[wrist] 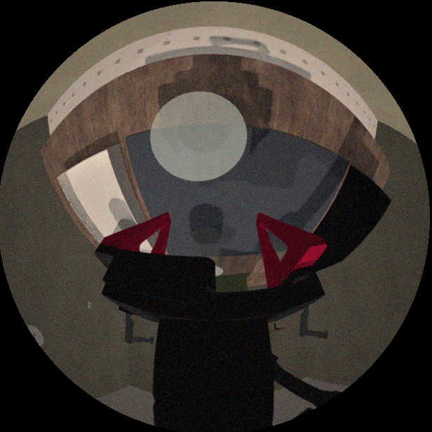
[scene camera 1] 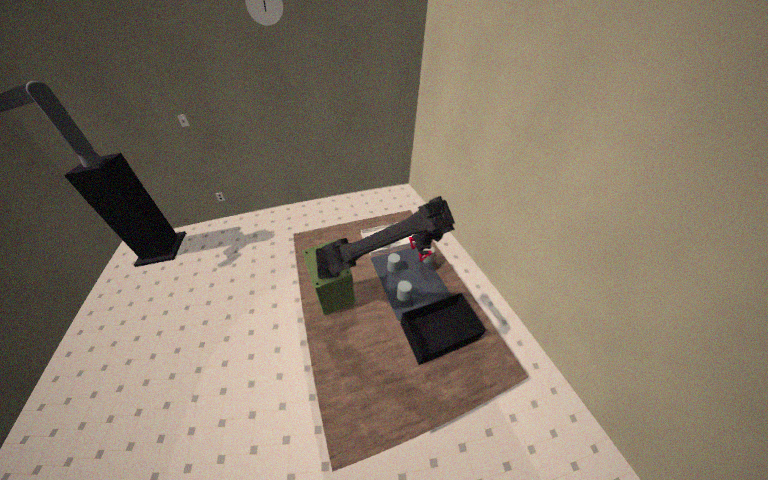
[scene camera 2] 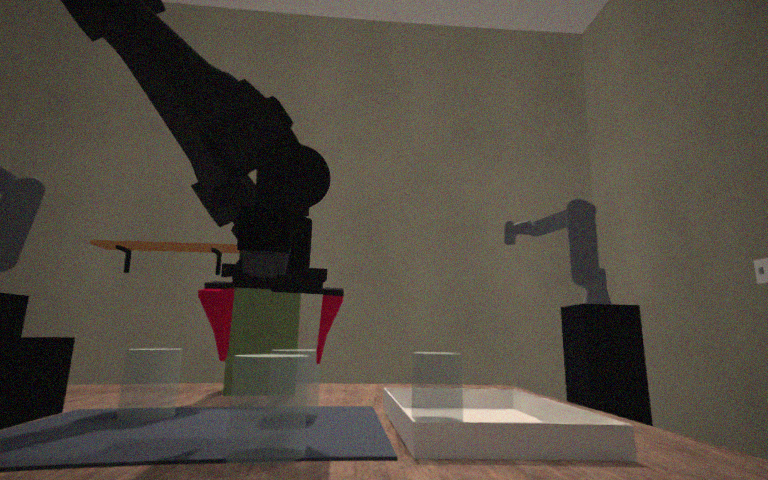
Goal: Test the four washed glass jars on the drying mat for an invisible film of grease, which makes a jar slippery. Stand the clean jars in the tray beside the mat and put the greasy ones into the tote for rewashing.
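Places are measured from the arm's base along level axes (x ahead, y left, z up), in centimetres.
Pixels of known places: gripper, between the fingertips: (scene camera 1: 416,255) (scene camera 2: 271,361); arm's base, origin of its link: (scene camera 1: 327,263).
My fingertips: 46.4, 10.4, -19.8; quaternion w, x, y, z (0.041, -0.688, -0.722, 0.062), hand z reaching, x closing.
For each thing: its top centre in the pictures, then the offset to it from my fingertips, as dx, dy, dz. Level surfaces: height alone.
- blue drying mat, height of its surface: dz -7.3
- clear jar, centre of its top: (scene camera 2: 272,355) (scene camera 1: 429,249) +7.8, +1.5, +0.9
- fourth jar, centre of its top: (scene camera 2: 436,353) -11.5, +19.2, +0.8
- white tray, centre of its top: (scene camera 2: 477,401) (scene camera 1: 388,235) -8.0, +23.5, -4.6
- black tote, centre of its top: (scene camera 1: 444,321) -4.9, -40.5, +2.4
My gripper (scene camera 1: 419,251) (scene camera 2: 270,361) (wrist: 213,217) is open and empty, pointing down over the blue drying mat (scene camera 1: 427,283) (scene camera 2: 351,435) (wrist: 280,195). One clear jar (scene camera 1: 429,262) (scene camera 2: 266,407) (wrist: 198,136) stands upright at the mat's edge farthest from the arm base. It is beyond the fingertips in the wrist view, not between them. Two more jars stand on the mat: one (scene camera 1: 404,290) (scene camera 2: 151,376) nearer the tote and another (scene camera 1: 393,262) behind the first in scene camera 2. A fourth jar (scene camera 2: 437,379) stands in the white tray (scene camera 1: 370,230) (scene camera 2: 526,441). The black tote (scene camera 1: 453,345) (wrist: 345,220) appears empty.
The tray and tote flank the mat on opposite sides. A green box (scene camera 1: 336,294) (scene camera 2: 266,333) carries the arm base. A second arm stands on a black pedestal (scene camera 1: 130,209) (scene camera 2: 606,362) off the table. An orange shelf (scene camera 2: 164,246) is on the wall.
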